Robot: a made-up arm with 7 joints. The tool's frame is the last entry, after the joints. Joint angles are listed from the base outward. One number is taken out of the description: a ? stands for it. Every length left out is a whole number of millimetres.
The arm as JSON. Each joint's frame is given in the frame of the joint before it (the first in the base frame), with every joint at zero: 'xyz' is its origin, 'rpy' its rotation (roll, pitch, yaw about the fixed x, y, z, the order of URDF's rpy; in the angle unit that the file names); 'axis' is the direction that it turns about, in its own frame. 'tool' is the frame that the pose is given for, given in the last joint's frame.
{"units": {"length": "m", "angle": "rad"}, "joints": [
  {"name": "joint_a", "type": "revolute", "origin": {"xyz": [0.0, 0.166, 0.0], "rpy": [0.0, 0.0, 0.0]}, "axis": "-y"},
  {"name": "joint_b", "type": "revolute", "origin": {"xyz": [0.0, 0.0, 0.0], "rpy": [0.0, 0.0, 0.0]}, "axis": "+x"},
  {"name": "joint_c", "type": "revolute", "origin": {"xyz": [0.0, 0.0, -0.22], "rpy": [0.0, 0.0, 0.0]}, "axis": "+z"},
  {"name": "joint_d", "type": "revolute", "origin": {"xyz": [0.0, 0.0, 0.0], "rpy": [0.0, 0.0, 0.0]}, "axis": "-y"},
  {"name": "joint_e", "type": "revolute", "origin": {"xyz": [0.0, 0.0, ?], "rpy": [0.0, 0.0, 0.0]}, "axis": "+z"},
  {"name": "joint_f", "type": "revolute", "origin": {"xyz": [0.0, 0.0, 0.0], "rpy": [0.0, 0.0, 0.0]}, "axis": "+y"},
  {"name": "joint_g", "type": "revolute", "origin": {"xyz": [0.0, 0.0, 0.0], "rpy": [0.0, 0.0, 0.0]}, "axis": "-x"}
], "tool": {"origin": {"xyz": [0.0, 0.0, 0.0], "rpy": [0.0, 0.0, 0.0]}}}
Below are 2 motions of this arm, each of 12 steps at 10 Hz.
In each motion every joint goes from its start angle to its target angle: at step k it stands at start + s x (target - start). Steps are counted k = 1, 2, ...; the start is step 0. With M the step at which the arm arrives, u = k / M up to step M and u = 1 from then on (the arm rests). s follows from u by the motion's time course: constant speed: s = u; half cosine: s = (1 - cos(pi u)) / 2; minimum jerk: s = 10 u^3 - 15 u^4 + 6 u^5.
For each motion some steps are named. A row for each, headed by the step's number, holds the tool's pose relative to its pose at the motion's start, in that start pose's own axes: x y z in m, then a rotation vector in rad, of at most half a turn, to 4 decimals.
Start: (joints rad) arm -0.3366 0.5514 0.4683 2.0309 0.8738 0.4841 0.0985
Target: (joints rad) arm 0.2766 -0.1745 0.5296 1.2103 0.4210 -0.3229 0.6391
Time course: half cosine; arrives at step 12
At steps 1, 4, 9, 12:
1: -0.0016 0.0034 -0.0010 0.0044 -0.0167 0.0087
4: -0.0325 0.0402 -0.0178 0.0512 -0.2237 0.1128
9: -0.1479 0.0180 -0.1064 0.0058 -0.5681 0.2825
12: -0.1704 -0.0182 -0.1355 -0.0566 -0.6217 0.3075

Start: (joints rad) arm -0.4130 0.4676 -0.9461 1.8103 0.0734 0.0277 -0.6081
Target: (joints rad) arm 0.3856 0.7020 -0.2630 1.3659 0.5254 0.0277 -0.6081
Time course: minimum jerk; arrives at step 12
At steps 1, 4, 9, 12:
1: -0.0002 0.0016 -0.0014 0.0044 -0.0007 -0.0024
4: 0.0019 0.0737 -0.0555 0.1955 -0.0385 -0.0768
9: 0.1427 0.3522 -0.1148 0.9021 -0.3259 0.0128
12: 0.1728 0.3906 -0.1014 0.9998 -0.3936 0.0732

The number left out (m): -0.309
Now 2 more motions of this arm.
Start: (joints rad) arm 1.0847 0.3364 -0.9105 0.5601 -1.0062 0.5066 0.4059
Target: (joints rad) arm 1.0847 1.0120 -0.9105 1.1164 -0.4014 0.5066 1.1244
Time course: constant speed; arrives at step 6
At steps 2, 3, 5, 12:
2: -0.0726 0.0146 -0.0037 -0.2319 0.0012 0.1611
3: -0.1073 0.0212 0.0003 -0.3420 -0.0178 0.2315
5: -0.1709 0.0325 0.0190 -0.5557 -0.0881 0.3446
12: -0.1991 0.0373 0.0329 -0.6618 -0.1359 0.3854

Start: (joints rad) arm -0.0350 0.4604 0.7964 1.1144 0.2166 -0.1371 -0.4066
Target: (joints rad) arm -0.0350 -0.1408 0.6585 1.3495 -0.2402 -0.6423 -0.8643
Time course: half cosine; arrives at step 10
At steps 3, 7, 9, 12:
3: -0.0234 -0.0222 0.0340 0.0353 -0.0563 0.0104
7: -0.0590 -0.0837 0.1397 0.1311 -0.2076 0.1456
9: -0.0605 -0.1013 0.1730 0.1650 -0.2454 0.2165
12: -0.0603 -0.1036 0.1774 0.1698 -0.2500 0.2270

